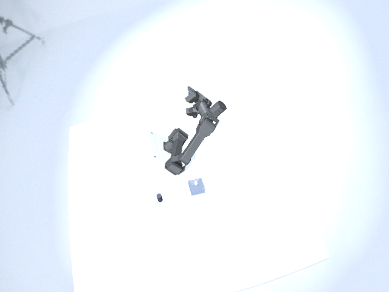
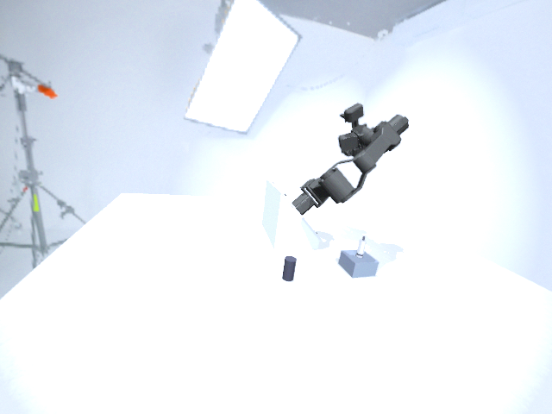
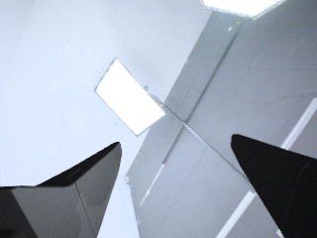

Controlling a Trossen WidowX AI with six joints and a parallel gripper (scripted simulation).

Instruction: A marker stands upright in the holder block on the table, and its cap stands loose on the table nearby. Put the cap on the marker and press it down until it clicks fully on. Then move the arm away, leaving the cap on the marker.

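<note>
My gripper tip is now 410 mm short of the marker cap, 230 mm to the left of it and 360 mm above it.
</note>
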